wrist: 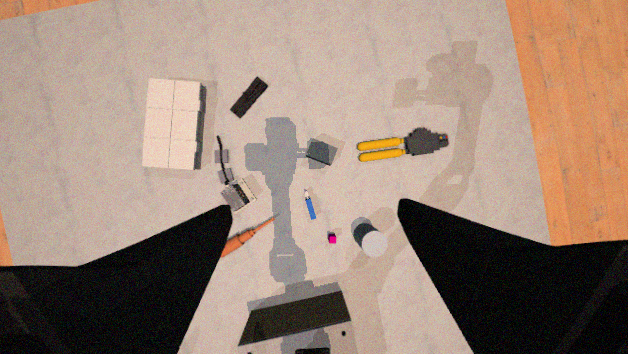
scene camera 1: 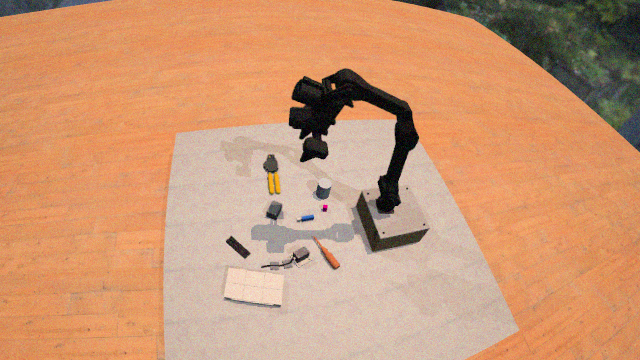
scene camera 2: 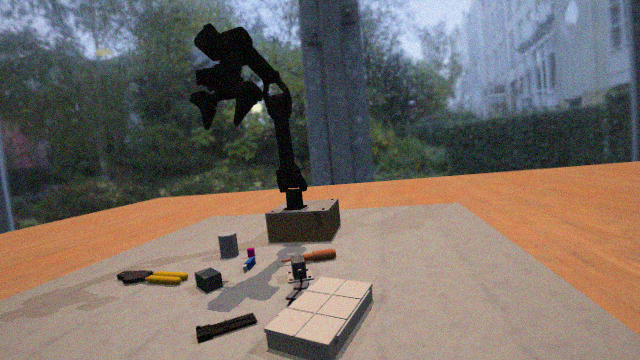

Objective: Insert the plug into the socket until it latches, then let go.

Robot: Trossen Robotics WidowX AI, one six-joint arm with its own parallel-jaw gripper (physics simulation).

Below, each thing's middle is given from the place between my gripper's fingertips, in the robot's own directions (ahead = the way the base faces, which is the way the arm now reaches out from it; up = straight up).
Labels:
I see the socket (wrist: pixel 239 196) 350 mm below my hand, 160 mm to the left of it and 30 mm behind it. From my hand the other things lie so: black bar (scene camera 2: pixel 207 332) (370 mm below, 200 mm ahead, 130 mm to the left); then yellow-handled pliers (scene camera 2: pixel 169 278) (360 mm below, 230 mm to the right, 90 mm ahead); then grey cylinder (wrist: pixel 374 243) (340 mm below, 140 mm to the right, 130 mm behind).

